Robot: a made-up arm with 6 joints. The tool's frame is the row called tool. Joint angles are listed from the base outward.
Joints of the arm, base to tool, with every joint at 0 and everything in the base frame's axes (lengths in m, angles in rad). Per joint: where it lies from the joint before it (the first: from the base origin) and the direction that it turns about. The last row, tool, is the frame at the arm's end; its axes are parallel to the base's.
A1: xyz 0 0 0.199 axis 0 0 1
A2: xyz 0 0 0 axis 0 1 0
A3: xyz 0 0 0.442 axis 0 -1 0
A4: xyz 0 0 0 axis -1 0 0
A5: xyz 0.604 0 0 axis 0 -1 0
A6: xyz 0 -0.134 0 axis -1 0 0
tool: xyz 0 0 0
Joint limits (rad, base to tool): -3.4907..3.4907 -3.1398..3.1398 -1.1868..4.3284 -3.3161..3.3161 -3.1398..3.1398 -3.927..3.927
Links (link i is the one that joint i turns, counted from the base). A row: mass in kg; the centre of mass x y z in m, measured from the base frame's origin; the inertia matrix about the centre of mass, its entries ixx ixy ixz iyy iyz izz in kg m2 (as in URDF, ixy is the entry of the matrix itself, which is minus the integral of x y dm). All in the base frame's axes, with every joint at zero. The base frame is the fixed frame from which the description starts. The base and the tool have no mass.
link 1: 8.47; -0.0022 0.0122 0.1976; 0.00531 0 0 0.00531 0 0.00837
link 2: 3.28; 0.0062 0.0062 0.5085; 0.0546 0 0 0.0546 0 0.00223
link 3: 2.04; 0.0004 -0.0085 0.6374; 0.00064 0 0 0.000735 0 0.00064
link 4: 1.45; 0.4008 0.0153 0.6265; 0.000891 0 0 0.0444 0 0.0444
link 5: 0.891; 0.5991 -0.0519 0.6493; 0.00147 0 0 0.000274 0 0.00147
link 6: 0.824; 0.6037 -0.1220 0.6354; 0.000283 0 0 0.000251 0 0.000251
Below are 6 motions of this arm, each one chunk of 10 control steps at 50 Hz.
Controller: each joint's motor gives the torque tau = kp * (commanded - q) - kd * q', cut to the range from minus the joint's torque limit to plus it. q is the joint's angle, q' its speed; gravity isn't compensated. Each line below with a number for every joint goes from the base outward.
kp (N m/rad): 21 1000 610 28 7.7 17
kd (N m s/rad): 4.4 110 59 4 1.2 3.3
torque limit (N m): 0.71 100 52 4.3 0.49 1
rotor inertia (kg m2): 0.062 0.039 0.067 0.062 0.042 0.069
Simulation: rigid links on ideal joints. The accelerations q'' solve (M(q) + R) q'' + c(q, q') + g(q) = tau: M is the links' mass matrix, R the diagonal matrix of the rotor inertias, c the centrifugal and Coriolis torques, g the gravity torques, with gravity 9.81 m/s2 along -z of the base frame. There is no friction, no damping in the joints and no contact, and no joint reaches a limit. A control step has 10 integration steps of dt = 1/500 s. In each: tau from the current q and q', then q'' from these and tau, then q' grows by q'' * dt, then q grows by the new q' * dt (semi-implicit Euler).
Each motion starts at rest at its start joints. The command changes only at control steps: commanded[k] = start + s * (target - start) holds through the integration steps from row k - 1 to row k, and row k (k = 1, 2, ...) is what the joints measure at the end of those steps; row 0 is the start. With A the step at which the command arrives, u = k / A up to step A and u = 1 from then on. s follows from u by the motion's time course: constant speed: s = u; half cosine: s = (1 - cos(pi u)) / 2; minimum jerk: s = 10 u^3 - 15 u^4 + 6 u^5; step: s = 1 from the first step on.
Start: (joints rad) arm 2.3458 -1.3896 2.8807 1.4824 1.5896 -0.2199
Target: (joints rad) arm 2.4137 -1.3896 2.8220 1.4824 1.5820 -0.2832
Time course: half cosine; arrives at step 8
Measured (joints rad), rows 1 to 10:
1: 2.3458 -1.3924 2.8794 1.4823 1.5897 -0.2199
2: 2.3458 -1.3971 2.8787 1.4824 1.5899 -0.2200
3: 2.3459 -1.4023 2.8777 1.4830 1.5902 -0.2207
4: 2.3461 -1.4074 2.8755 1.4839 1.5904 -0.2222
5: 2.3465 -1.4120 2.8720 1.4849 1.5905 -0.2248
6: 2.3470 -1.4158 2.8673 1.4859 1.5905 -0.2282
7: 2.3477 -1.4188 2.8619 1.4867 1.5903 -0.2322
8: 2.3485 -1.4209 2.8565 1.4873 1.5901 -0.2365
9: 2.3494 -1.4223 2.8518 1.4877 1.5898 -0.2407
10: 2.3505 -1.4232 2.8478 1.4879 1.5895 -0.2445

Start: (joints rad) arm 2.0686 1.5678 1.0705 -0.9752 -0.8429 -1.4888
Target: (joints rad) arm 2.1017 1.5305 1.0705 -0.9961 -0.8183 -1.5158
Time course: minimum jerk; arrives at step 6
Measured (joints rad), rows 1 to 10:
1: 2.0686 1.5701 1.0708 -0.9749 -0.8430 -1.4889
2: 2.0687 1.5739 1.0687 -0.9754 -0.8434 -1.4892
3: 2.0687 1.5775 1.0651 -0.9777 -0.8439 -1.4903
4: 2.0688 1.5801 1.0608 -0.9817 -0.8441 -1.4921
5: 2.0688 1.5816 1.0568 -0.9868 -0.8439 -1.4944
6: 2.0690 1.5823 1.0538 -0.9920 -0.8434 -1.4970
7: 2.0692 1.5825 1.0518 -0.9965 -0.8427 -1.4995
8: 2.0695 1.5823 1.0504 -1.0002 -0.8418 -1.5018
9: 2.0699 1.5818 1.0496 -1.0032 -0.8409 -1.5039
10: 2.0704 1.5812 1.0491 -1.0054 -0.8401 -1.5057

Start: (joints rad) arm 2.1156 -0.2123 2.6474 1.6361 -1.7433 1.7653
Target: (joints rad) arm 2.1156 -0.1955 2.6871 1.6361 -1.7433 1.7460
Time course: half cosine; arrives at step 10
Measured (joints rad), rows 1 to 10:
1: 2.1156 -0.2130 2.6493 1.6362 -1.7432 1.7653
2: 2.1156 -0.2148 2.6529 1.6365 -1.7431 1.7653
3: 2.1157 -0.2171 2.6576 1.6368 -1.7429 1.7653
4: 2.1157 -0.2191 2.6630 1.6370 -1.7428 1.7652
5: 2.1157 -0.2207 2.6689 1.6372 -1.7426 1.7649
6: 2.1158 -0.2218 2.6750 1.6374 -1.7425 1.7643
7: 2.1158 -0.2224 2.6811 1.6375 -1.7425 1.7636
8: 2.1158 -0.2226 2.6870 1.6377 -1.7424 1.7627
9: 2.1158 -0.2225 2.6923 1.6378 -1.7423 1.7616
10: 2.1158 -0.2223 2.6968 1.6379 -1.7423 1.7605

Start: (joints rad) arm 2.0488 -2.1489 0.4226 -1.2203 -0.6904 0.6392
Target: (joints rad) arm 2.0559 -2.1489 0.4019 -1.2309 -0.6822 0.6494
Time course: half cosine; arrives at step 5
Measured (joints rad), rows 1 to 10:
1: 2.0488 -2.1514 0.4225 -1.2205 -0.6904 0.6393
2: 2.0489 -2.1559 0.4234 -1.2207 -0.6903 0.6394
3: 2.0489 -2.1612 0.4245 -1.2207 -0.6901 0.6395
4: 2.0489 -2.1664 0.4252 -1.2207 -0.6897 0.6398
5: 2.0490 -2.1710 0.4256 -1.2207 -0.6891 0.6402
6: 2.0491 -2.1749 0.4259 -1.2208 -0.6885 0.6406
7: 2.0492 -2.1780 0.4260 -1.2208 -0.6878 0.6410
8: 2.0493 -2.1805 0.4261 -1.2209 -0.6872 0.6414
9: 2.0495 -2.1824 0.4260 -1.2211 -0.6866 0.6417
10: 2.0496 -2.1839 0.4259 -1.2212 -0.6861 0.6420

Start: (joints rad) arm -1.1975 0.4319 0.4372 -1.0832 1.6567 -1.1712
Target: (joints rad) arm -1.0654 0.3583 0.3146 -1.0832 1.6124 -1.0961
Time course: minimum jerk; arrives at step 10
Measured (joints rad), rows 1 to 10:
1: -1.1975 0.4332 0.4357 -1.0831 1.6567 -1.1712
2: -1.1975 0.4356 0.4316 -1.0834 1.6568 -1.1712
3: -1.1974 0.4376 0.4249 -1.0842 1.6569 -1.1707
4: -1.1972 0.4382 0.4153 -1.0851 1.6568 -1.1694
5: -1.1968 0.4369 0.4030 -1.0862 1.6562 -1.1672
6: -1.1963 0.4336 0.3884 -1.0873 1.6549 -1.1638
7: -1.1955 0.4290 0.3728 -1.0885 1.6530 -1.1595
8: -1.1946 0.4236 0.3575 -1.0896 1.6504 -1.1545
9: -1.1936 0.4183 0.3437 -1.0907 1.6475 -1.1494
10: -1.1923 0.4135 0.3324 -1.0918 1.6445 -1.1443

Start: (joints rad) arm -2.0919 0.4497 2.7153 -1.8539 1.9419 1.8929
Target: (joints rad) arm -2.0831 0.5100 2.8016 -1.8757 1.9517 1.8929
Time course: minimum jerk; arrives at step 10
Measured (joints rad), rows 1 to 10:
1: -2.0919 0.4508 2.7176 -1.8544 1.9418 1.8929
2: -2.0919 0.4521 2.7208 -1.8558 1.9415 1.8930
3: -2.0919 0.4541 2.7251 -1.8575 1.9413 1.8931
4: -2.0918 0.4571 2.7312 -1.8595 1.9411 1.8931
5: -2.0916 0.4613 2.7392 -1.8618 1.9410 1.8931
6: -2.0913 0.4667 2.7488 -1.8644 1.9412 1.8931
7: -2.0908 0.4729 2.7592 -1.8673 1.9415 1.8931
8: -2.0903 0.4792 2.7694 -1.8703 1.9420 1.8931
9: -2.0897 0.4852 2.7786 -1.8734 1.9425 1.8931
10: -2.0891 0.4904 2.7862 -1.8762 1.9430 1.8931

